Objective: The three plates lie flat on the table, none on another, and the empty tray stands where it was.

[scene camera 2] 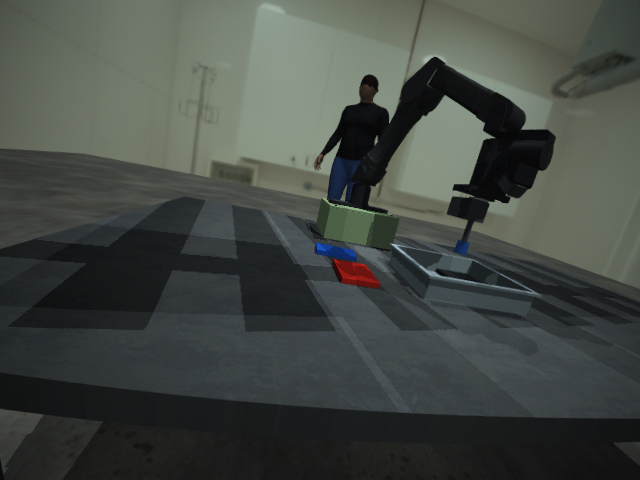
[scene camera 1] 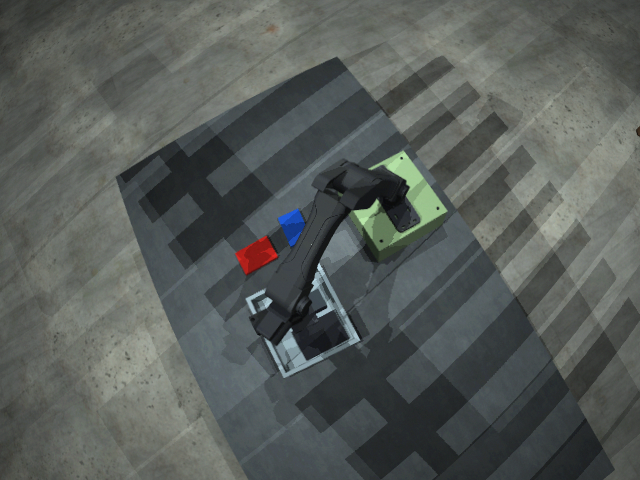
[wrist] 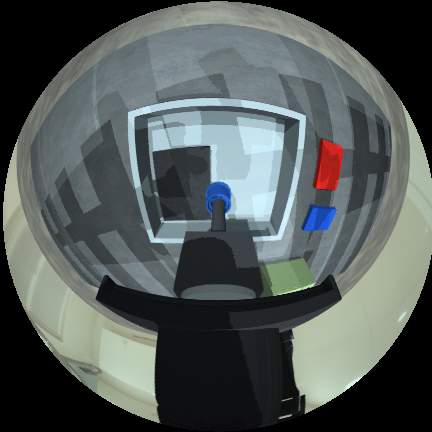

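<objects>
Scene camera 2: red plate; grey tray, scene camera 2 (pixel 497 292). Red plate in scene camera 1 (pixel 256 255); grey tray there too. Wrist view: red plate, grey tray. Red plate (scene camera 2: pixel 352 273), same spot as (wrist: pixel 335 158). Grey tray (scene camera 1: pixel 287 354), same spot as (wrist: pixel 176 124).
</objects>
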